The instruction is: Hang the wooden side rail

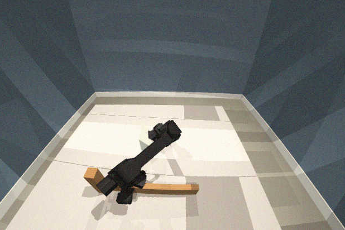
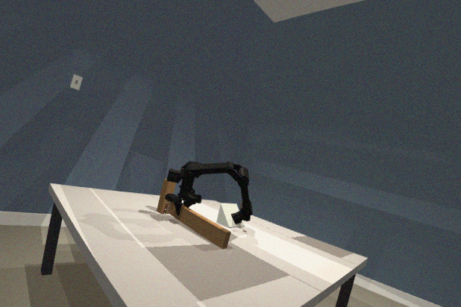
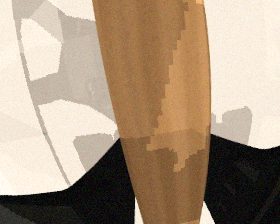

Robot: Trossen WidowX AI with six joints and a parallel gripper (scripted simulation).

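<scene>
Right now my gripper tip is 16 cm to the left of the headboard post, 4 cm below it and 2 cm past it.
</scene>
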